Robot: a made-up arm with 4 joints. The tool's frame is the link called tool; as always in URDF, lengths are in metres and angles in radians. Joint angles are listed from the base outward. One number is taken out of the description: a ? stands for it. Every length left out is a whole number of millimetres.
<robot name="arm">
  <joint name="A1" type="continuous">
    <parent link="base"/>
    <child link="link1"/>
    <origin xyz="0 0 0.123" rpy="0 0 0"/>
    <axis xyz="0 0 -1"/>
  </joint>
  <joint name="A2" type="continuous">
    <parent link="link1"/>
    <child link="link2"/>
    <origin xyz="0.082 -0.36 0" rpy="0 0 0"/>
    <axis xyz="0 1 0"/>
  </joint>
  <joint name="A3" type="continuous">
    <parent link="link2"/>
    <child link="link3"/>
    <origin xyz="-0.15 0 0.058" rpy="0 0 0"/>
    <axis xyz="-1 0 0"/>
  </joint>
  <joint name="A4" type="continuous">
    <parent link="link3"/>
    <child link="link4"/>
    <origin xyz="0 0.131 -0.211" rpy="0 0 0"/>
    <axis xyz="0 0 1"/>
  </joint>
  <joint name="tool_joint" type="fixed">
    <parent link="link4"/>
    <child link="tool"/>
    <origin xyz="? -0.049 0" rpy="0 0 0"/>
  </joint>
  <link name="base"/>
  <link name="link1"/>
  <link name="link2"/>
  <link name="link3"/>
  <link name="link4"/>
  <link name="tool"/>
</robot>
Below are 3 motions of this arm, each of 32 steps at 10 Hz.
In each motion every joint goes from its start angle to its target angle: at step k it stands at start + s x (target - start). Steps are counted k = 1, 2, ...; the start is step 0. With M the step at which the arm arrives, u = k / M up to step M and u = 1 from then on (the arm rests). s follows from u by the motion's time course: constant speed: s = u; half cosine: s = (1 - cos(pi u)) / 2; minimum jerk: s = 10 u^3 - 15 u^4 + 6 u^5.
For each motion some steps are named. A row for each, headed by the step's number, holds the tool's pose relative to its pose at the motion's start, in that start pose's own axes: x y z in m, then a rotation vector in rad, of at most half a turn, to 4 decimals.
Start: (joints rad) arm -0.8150 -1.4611 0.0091 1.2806
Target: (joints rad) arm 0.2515 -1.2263 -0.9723 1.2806
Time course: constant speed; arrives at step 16
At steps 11, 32:
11: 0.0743 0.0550 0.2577 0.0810 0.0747 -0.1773
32: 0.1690 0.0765 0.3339 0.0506 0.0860 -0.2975

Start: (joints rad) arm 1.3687 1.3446 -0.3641 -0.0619
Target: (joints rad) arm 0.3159 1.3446 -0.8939 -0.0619
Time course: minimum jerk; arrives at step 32
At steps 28, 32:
28: 0.0118 0.2141 0.1425 -0.4977 0.1009 0.1823
32: 0.0114 0.2184 0.1424 -0.5059 0.1032 0.1845

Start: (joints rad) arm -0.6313 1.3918 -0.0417 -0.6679
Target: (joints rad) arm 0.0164 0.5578 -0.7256 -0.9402
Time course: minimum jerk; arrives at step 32
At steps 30, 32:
30: -0.0677 0.1998 -0.0606 1.4971 0.2089 -0.2664
32: -0.0679 0.2001 -0.0606 1.5003 0.2092 -0.2667

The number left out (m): -0.09
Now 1 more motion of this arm.
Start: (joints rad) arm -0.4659 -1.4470 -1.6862 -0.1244
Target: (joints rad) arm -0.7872 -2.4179 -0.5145 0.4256
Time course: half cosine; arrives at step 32
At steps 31, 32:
31: 0.2706 -0.4312 -0.0030 -0.8813 -0.4534 1.3261
32: 0.2716 -0.4315 -0.0028 -0.8837 -0.4556 1.3281

